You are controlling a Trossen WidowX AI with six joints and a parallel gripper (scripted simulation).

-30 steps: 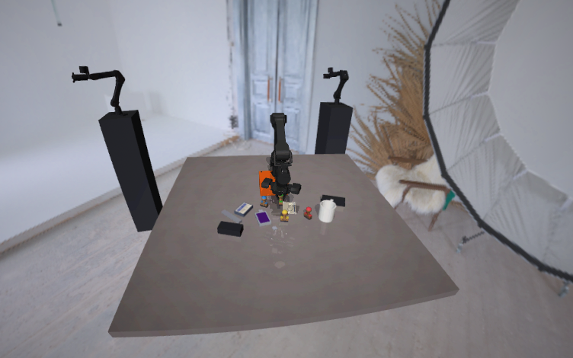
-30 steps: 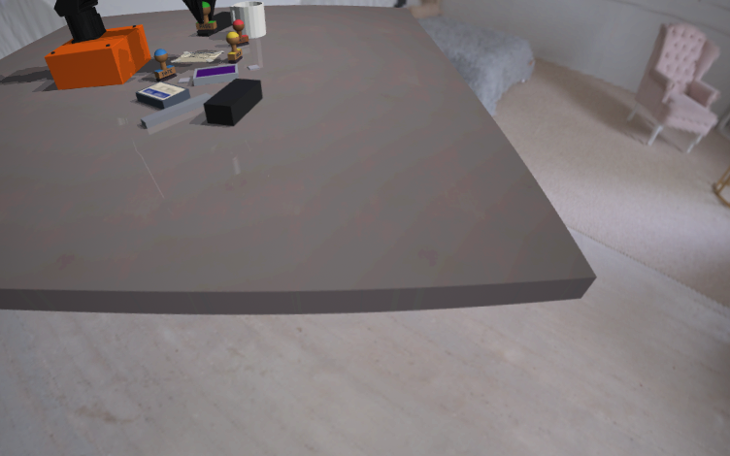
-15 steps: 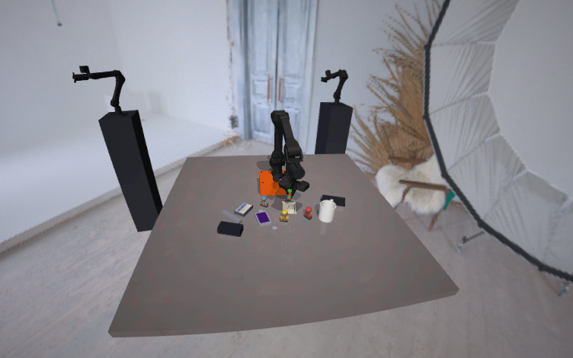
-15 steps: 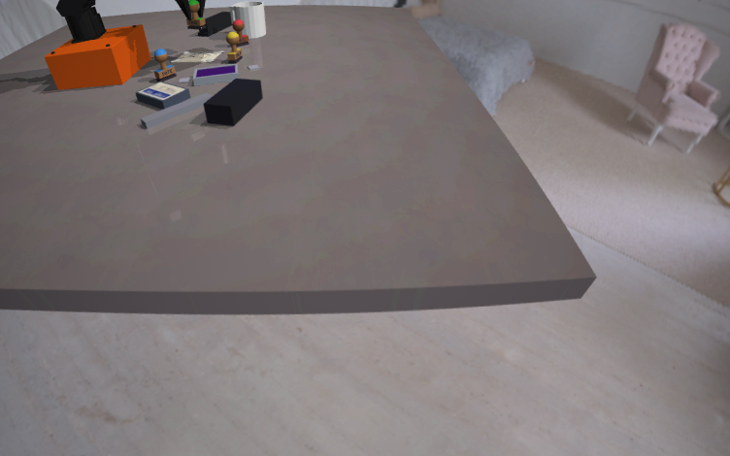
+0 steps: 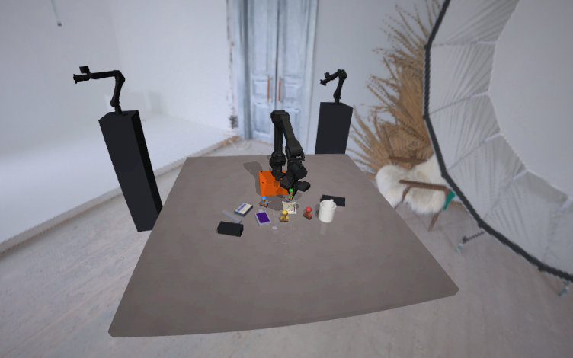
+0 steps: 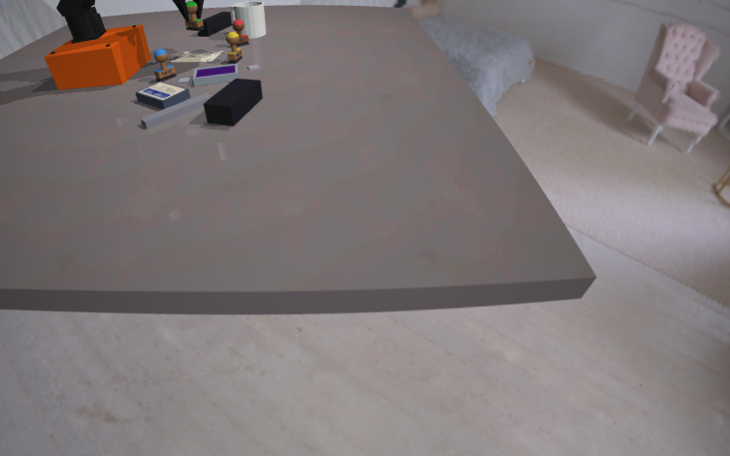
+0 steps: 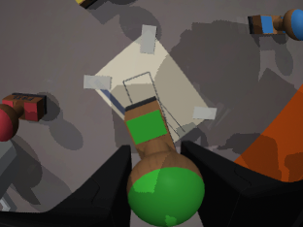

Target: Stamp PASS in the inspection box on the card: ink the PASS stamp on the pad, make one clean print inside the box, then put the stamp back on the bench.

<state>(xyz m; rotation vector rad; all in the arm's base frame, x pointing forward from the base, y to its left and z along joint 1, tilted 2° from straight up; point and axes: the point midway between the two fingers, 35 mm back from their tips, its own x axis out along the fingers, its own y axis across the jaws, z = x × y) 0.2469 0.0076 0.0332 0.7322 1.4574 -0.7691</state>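
Now: the white card 9 cm below my gripper tip, 1 cm to the right of it and 1 cm behind it. Also, from my gripper tip: yellow-knobbed stamp: 9 cm ahead, 7 cm below, 6 cm to the right; then green-knobbed stamp: right at my gripper tip; then red-knobbed stamp: 10 cm ahead, 7 cm below, 6 cm to the left.
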